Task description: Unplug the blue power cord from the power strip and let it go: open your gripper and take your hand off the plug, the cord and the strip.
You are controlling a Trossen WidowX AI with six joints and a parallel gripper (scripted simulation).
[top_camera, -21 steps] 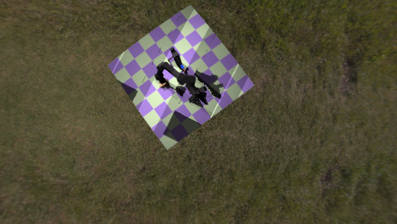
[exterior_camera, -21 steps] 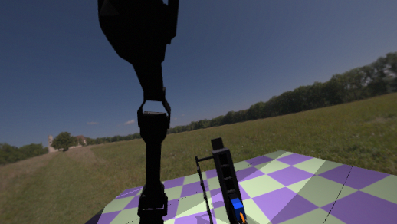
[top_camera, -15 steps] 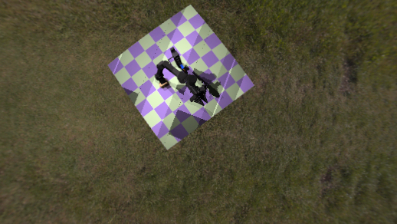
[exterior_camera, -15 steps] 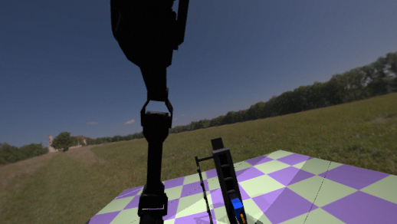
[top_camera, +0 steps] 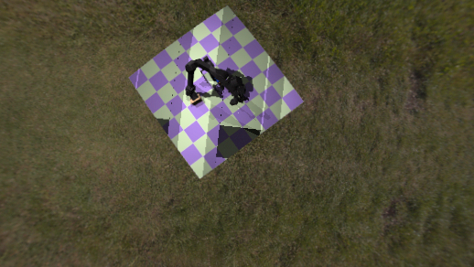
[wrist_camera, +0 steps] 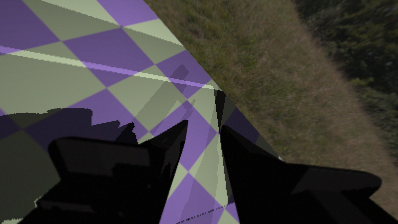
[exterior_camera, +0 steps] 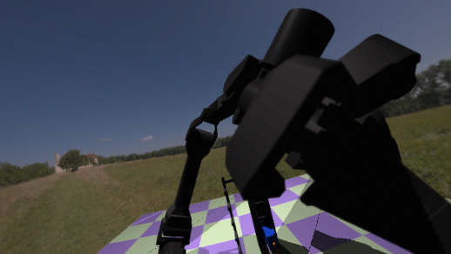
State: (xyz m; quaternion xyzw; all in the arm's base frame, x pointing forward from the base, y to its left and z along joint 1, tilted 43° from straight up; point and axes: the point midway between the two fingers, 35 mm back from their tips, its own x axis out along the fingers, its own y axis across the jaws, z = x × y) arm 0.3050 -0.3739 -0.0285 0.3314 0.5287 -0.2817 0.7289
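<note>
Right now the blue plug is 35 cm to the left of my gripper tip, 16 cm below it and 6 cm behind it.
</note>
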